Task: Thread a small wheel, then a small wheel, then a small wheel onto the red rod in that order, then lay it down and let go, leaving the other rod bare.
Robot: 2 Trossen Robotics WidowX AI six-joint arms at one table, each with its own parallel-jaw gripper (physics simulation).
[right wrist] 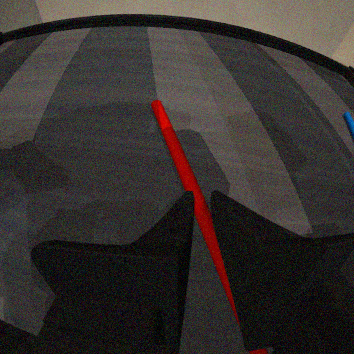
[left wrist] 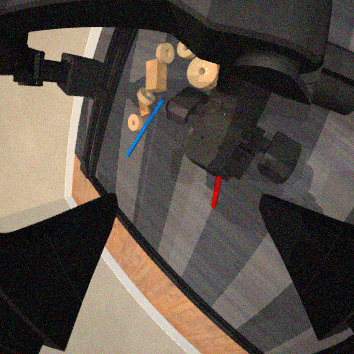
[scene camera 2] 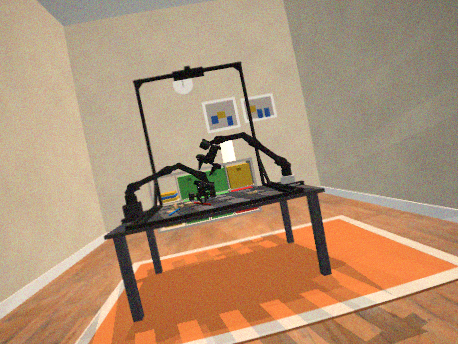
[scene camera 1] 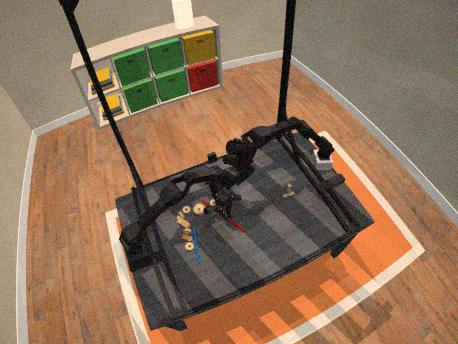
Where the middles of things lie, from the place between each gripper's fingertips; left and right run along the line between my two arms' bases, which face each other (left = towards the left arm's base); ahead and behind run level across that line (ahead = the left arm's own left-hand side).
The red rod (right wrist: 202,213) lies 4 cm behind my right hand and 1 cm to the right of it.
Right now my left hand is 10 mm past the red rod, 60 mm to the left of it and 200 mm above it.
